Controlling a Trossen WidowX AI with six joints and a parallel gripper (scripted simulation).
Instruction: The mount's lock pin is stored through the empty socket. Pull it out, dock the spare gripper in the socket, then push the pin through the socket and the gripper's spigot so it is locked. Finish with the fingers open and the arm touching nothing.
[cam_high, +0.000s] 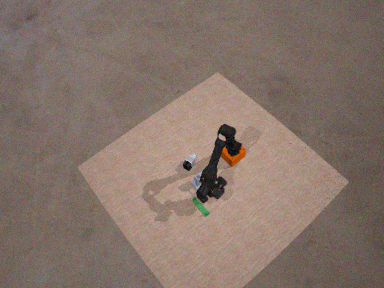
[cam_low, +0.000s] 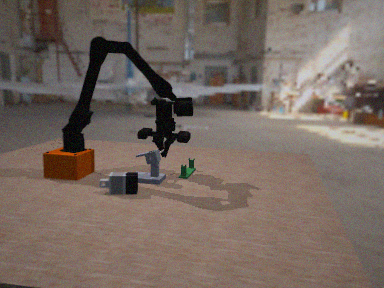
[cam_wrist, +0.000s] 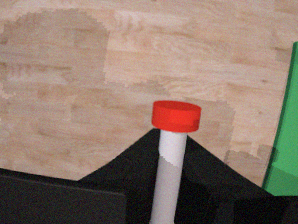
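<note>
Right now my gripper tip is 90 mm short of the green cradle, 30 mm above it and 10 mm to the right of it. From my gripper tip the other things lie so: spare gripper: 290 mm to the right, 20 mm below, 10 mm ahead; mount: 140 mm to the right, 20 mm ahead.
</note>
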